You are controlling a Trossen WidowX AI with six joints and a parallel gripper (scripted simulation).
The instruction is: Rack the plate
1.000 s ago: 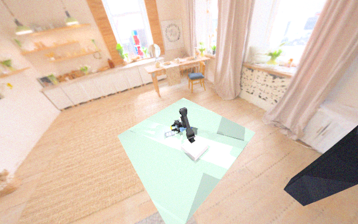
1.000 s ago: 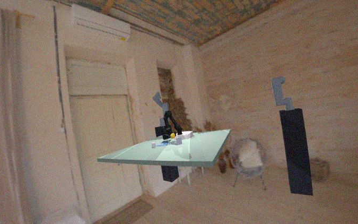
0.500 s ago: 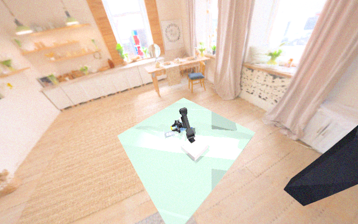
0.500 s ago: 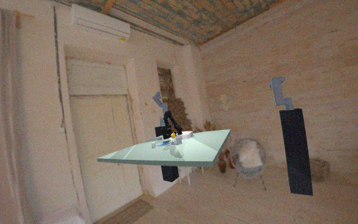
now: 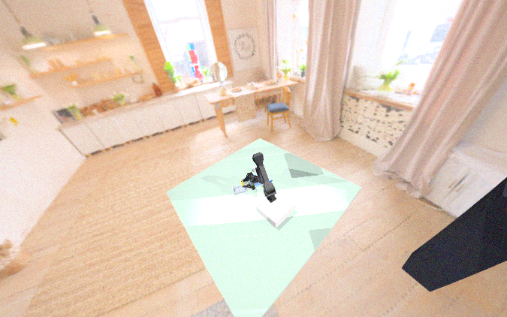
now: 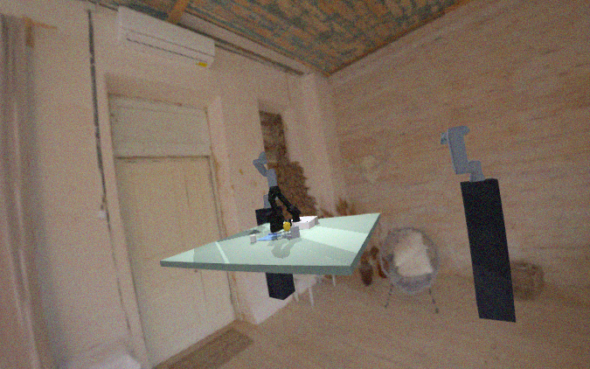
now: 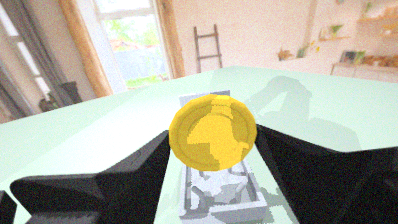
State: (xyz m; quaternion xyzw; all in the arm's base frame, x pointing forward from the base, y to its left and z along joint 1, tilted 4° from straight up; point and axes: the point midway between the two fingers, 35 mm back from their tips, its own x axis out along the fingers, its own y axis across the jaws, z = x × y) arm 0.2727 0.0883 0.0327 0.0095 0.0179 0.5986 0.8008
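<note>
My gripper tip is now 50 mm above the grey dish rack, 20 mm to the right of it and 10 mm short of it. Also, from my gripper tip: white cup 230 mm to the right, 140 mm ahead, 50 mm below; then flat blue mat 170 mm to the right, 70 mm below, 30 mm ahead.
</note>
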